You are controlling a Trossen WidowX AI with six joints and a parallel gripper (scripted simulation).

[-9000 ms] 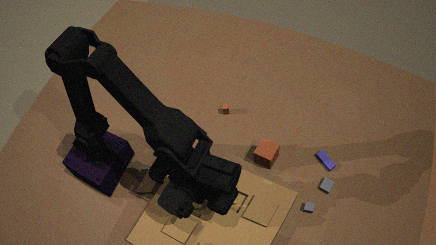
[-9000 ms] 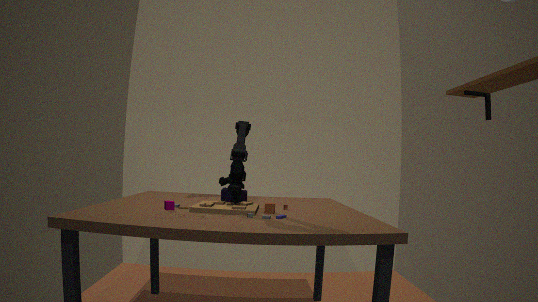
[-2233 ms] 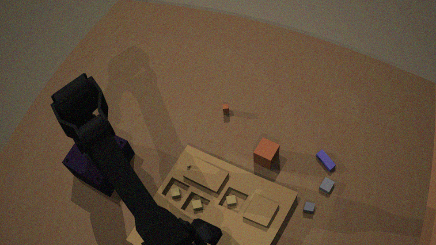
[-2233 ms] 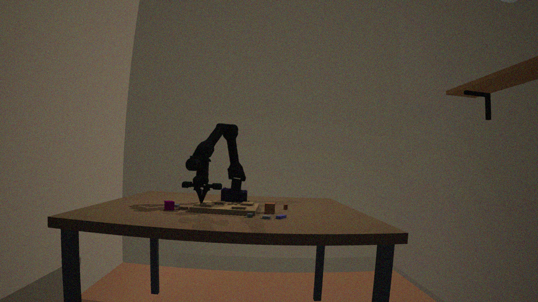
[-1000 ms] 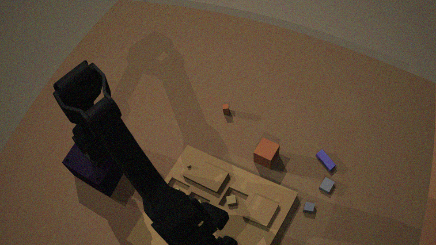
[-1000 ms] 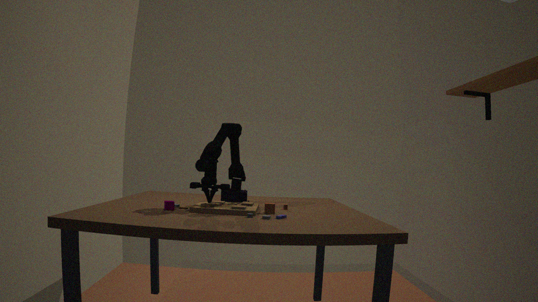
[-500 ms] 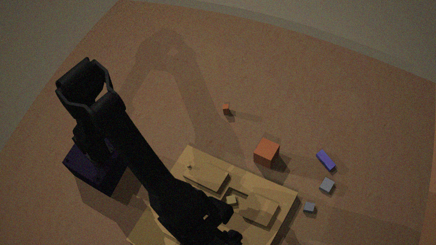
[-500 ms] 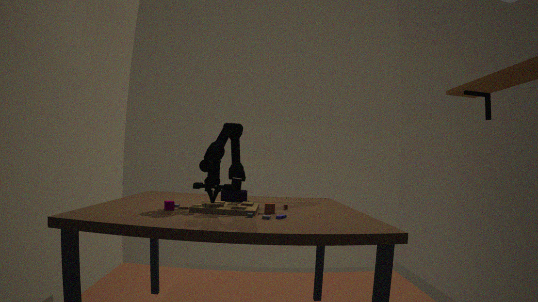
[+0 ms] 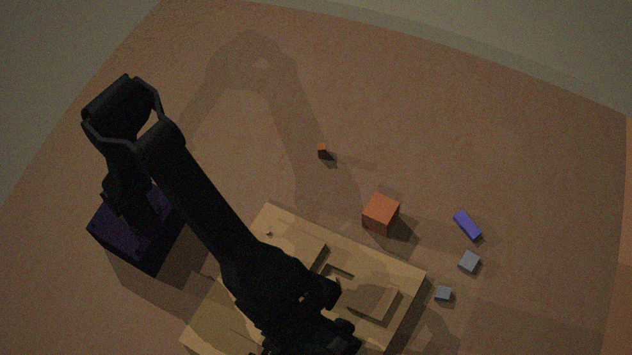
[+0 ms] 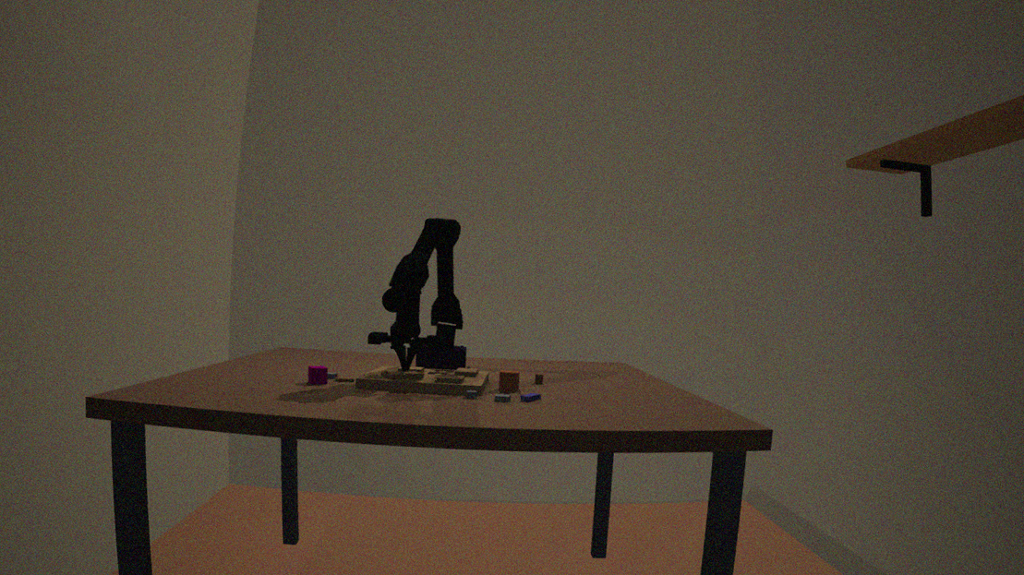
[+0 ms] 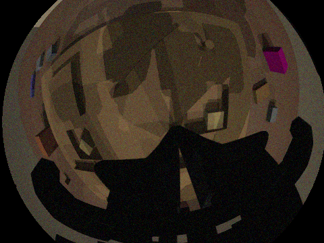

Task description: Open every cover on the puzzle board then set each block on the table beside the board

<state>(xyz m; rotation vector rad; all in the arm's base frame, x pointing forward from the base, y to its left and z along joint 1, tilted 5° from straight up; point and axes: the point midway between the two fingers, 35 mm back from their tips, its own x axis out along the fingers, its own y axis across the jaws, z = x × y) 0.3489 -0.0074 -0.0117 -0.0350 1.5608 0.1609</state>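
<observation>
The tan puzzle board lies 60 mm to the left of my gripper tip and 30 mm behind it. Also, from my gripper tip: grey block 200 mm to the right, 20 mm below, 10 mm ahead; then magenta cube 190 mm to the right, 120 mm ahead; then orange cube 260 mm to the left, 20 mm behind.
</observation>
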